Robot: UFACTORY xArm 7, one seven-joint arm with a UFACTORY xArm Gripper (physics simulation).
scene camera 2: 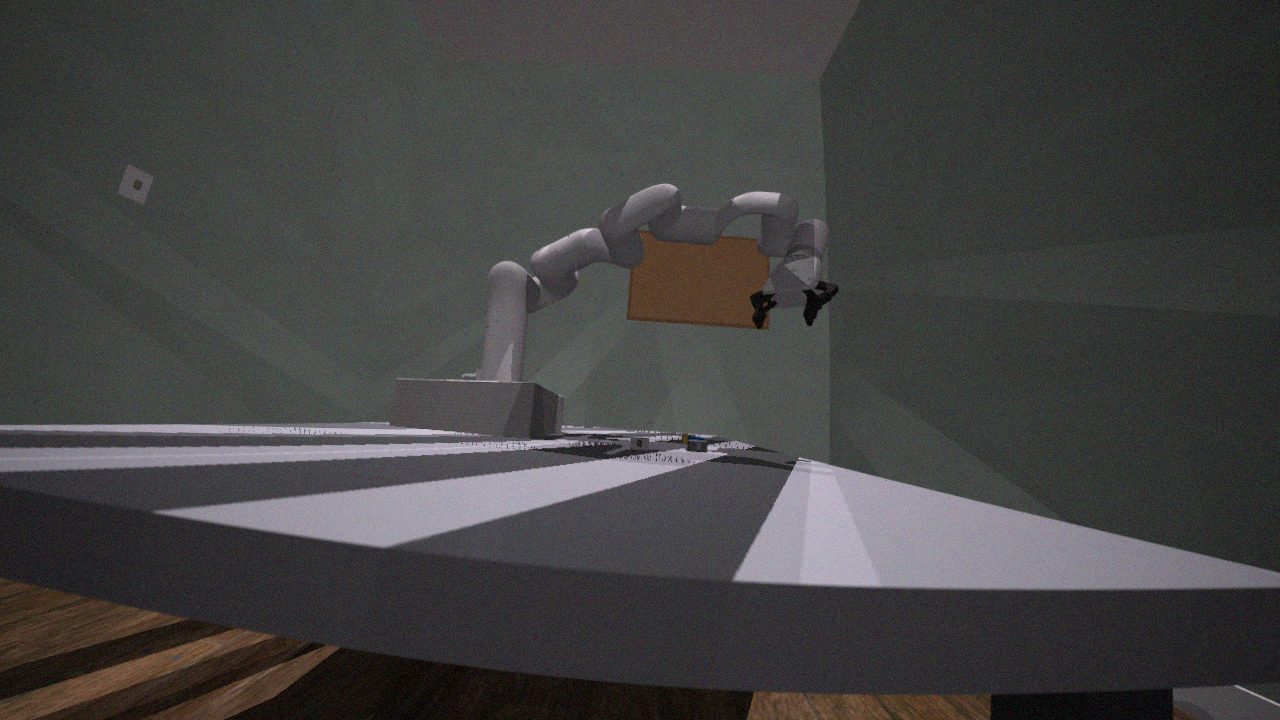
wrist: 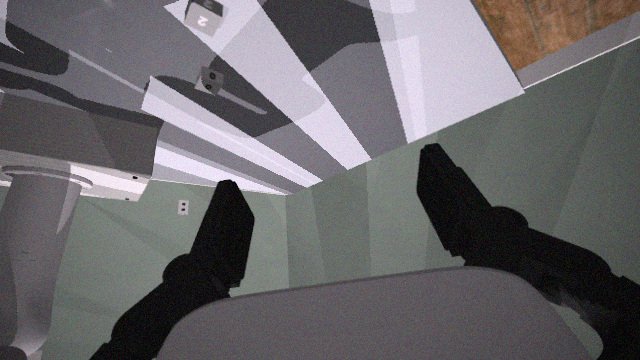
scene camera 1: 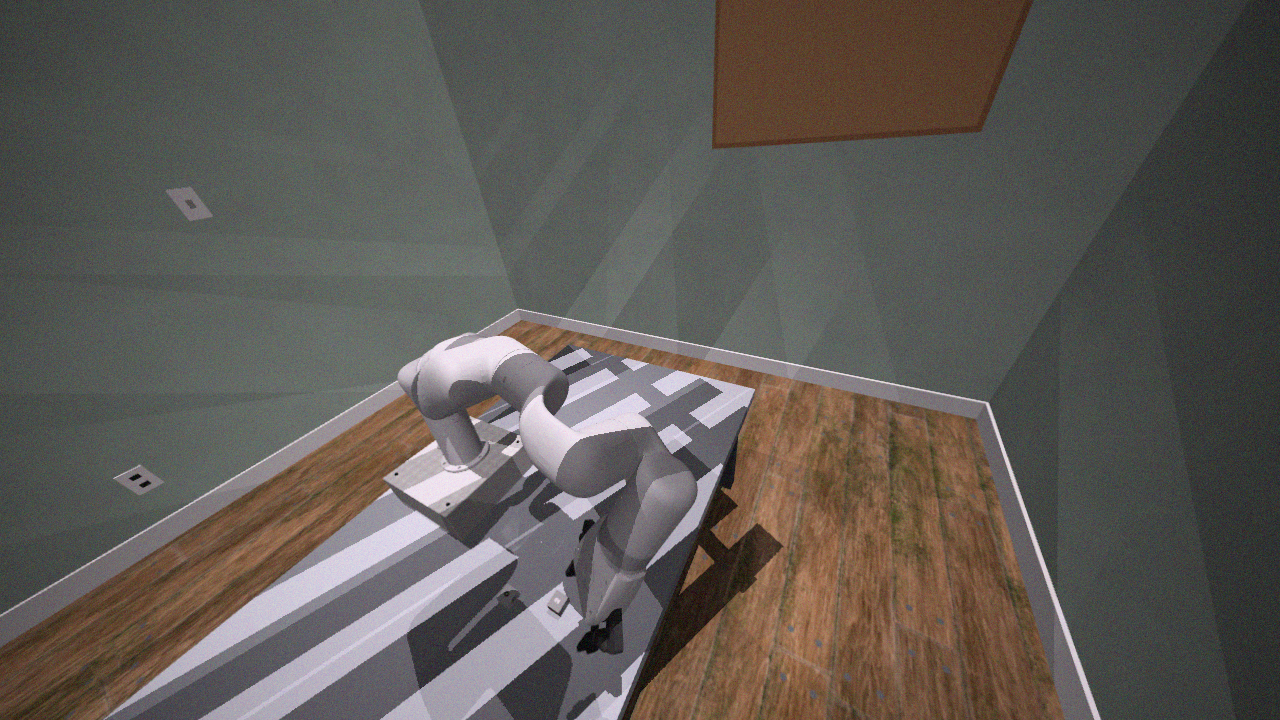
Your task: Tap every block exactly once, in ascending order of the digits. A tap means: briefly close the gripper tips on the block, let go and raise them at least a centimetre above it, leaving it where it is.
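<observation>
A grey block with a white 2 on one face (wrist: 202, 21) (scene camera 1: 557, 602) sits on a light stripe of the table; its dark face carries another mark, cut by the wrist view's top edge. A grey block with round dark marks (wrist: 209, 80) (scene camera 1: 509, 595) sits in shadow nearby; its digit is unclear. In scene camera 2 a pale block (scene camera 2: 639, 443), a dark block with some blue (scene camera 2: 697, 445) and a small yellow thing (scene camera 2: 685, 438) show far off, digits unreadable. My gripper (scene camera 1: 580, 608) (scene camera 2: 785, 322) (wrist: 329, 184) is open and empty, high above the table and apart from the blocks.
The striped table (scene camera 1: 358, 559) (scene camera 2: 537, 617) (wrist: 465, 65) carries the robot's box-shaped base (scene camera 1: 429, 488) (scene camera 2: 465, 407) (wrist: 75, 140). The table's long edge runs beside the gripper in scene camera 1. An orange board (scene camera 1: 859, 71) (scene camera 2: 698, 282) hangs on the wall.
</observation>
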